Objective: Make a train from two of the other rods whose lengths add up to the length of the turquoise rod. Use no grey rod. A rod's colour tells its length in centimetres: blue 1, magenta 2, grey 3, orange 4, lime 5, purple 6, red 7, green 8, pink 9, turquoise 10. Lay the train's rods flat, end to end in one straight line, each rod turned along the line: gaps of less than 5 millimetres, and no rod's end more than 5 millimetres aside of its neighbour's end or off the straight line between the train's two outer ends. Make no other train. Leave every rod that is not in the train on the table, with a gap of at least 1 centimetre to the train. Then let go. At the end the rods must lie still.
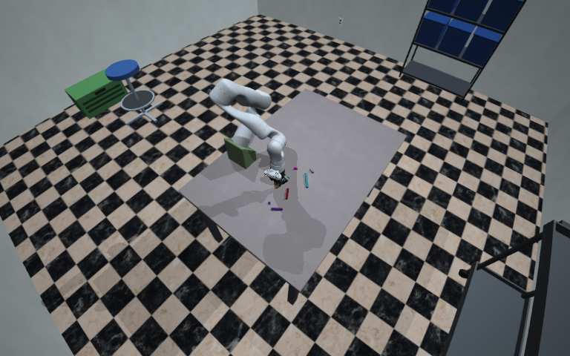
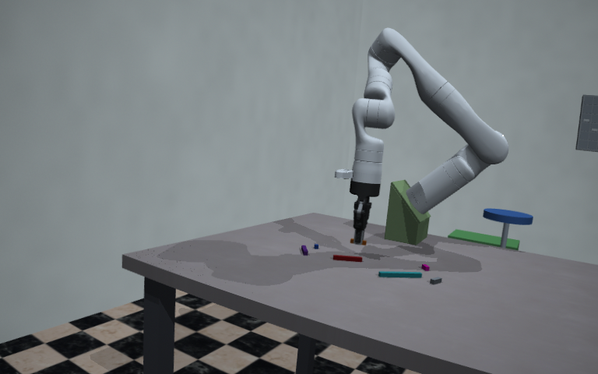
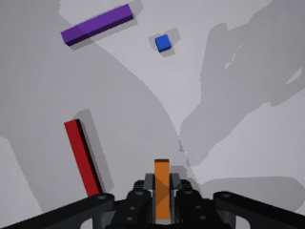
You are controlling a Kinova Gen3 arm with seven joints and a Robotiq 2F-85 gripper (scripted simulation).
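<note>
Now: the red rod 6 cm ahead of my hand, 1 cm to the left of it and 4 cm below it. From my hand the other things lie so: purple rod 9 cm ahead, 10 cm to the right, 4 cm below; small blue rod 4 cm ahead, 10 cm to the right, 4 cm below; orange rod 1 cm below.
</note>
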